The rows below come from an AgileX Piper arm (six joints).
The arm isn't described. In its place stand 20 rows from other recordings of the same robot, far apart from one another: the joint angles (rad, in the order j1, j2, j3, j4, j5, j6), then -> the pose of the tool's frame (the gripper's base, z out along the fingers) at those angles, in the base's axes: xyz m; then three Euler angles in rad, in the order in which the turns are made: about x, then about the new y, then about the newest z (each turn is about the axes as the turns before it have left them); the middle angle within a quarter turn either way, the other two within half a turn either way.
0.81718 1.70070 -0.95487 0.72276 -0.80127 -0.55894 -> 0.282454 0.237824 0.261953 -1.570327 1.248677 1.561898
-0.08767 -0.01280 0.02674 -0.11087 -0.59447 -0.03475 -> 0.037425 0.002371 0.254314 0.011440 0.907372 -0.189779
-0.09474 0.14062 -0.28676 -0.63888 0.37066 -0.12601 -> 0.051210 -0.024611 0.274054 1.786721 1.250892 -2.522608
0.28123 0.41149 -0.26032 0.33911 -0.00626 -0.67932 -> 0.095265 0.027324 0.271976 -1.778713 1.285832 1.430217
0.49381 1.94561 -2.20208 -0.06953 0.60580 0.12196 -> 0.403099 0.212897 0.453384 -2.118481 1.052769 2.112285
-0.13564 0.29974 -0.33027 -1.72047 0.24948 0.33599 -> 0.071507 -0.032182 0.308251 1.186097 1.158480 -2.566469
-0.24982 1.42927 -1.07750 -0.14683 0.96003 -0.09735 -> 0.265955 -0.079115 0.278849 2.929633 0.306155 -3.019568
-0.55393 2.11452 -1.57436 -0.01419 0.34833 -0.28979 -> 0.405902 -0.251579 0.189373 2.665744 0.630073 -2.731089
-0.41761 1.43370 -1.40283 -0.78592 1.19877 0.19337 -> 0.236341 -0.170482 0.386141 2.265270 0.098474 -2.617613
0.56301 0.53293 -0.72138 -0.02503 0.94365 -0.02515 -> 0.071271 0.042802 0.332796 -2.565920 0.740489 2.319746
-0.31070 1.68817 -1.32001 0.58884 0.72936 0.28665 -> 0.362240 -0.080941 0.283268 -2.902271 0.706166 -2.300046
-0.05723 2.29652 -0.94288 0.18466 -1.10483 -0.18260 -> 0.399414 -0.037835 0.060920 2.216949 1.292426 -2.324960
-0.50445 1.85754 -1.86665 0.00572 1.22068 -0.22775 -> 0.353629 -0.194678 0.346865 2.919196 0.390408 -2.820003
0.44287 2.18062 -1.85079 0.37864 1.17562 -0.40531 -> 0.399913 0.224036 0.209310 -2.751679 0.005288 2.412725
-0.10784 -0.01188 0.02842 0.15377 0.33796 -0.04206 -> 0.053661 -0.001161 0.174212 2.939597 1.301946 -2.815443
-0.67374 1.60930 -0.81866 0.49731 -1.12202 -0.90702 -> 0.234760 -0.237473 0.287691 1.212004 0.401373 -1.937715
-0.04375 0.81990 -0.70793 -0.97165 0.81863 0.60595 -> 0.145452 -0.061295 0.332572 2.166798 0.702067 -2.530098
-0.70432 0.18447 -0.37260 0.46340 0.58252 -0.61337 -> 0.052673 -0.015392 0.279652 2.102028 1.062522 -2.198495
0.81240 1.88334 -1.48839 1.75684 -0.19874 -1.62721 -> 0.324522 0.316866 0.294654 -2.124409 0.887964 2.081580
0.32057 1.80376 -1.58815 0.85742 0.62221 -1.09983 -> 0.388968 0.171404 0.334661 -2.204188 0.618266 1.901024
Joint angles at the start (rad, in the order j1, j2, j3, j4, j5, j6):
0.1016 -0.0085 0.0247 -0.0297 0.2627 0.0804
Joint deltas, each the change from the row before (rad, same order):
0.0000 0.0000 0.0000 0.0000 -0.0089 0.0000
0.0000 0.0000 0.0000 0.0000 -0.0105 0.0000
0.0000 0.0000 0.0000 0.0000 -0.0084 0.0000
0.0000 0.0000 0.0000 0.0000 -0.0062 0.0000
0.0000 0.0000 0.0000 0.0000 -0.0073 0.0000
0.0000 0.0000 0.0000 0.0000 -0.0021 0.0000
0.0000 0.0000 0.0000 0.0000 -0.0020 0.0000
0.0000 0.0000 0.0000 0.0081 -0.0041 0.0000
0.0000 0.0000 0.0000 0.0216 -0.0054 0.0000
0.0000 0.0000 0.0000 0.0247 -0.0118 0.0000
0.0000 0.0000 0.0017 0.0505 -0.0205 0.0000
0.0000 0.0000 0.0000 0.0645 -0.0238 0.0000
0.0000 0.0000 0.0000 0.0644 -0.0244 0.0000
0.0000 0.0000 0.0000 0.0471 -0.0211 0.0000
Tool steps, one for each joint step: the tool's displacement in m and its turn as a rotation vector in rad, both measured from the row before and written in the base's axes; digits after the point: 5 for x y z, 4 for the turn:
0.00015 0.00004 0.00080 0.0009 -0.0089 0.0003
0.00017 0.00004 0.00094 0.0010 -0.0104 0.0003
0.00013 0.00003 0.00075 0.0008 -0.0084 0.0002
0.00009 0.00003 0.00056 0.0006 -0.0062 0.0002
0.00010 0.00003 0.00066 0.0007 -0.0073 0.0002
0.00003 0.00001 0.00019 0.0002 -0.0021 0.0001
0.00003 0.00001 0.00018 0.0002 -0.0020 0.0001
0.00004 0.00017 0.00037 0.0084 -0.0033 0.0007
0.00003 0.00042 0.00048 0.0220 -0.0032 0.0016
0.00009 0.00045 0.00107 0.0257 -0.0092 0.0016
0.00018 0.00078 0.00132 0.0521 -0.0136 0.0025
0.00012 0.00074 0.00224 0.0666 -0.0170 0.0019
0.00010 0.00044 0.00232 0.0666 -0.0174 0.0003
0.00008 0.00006 0.00198 0.0492 -0.0157 -0.0015

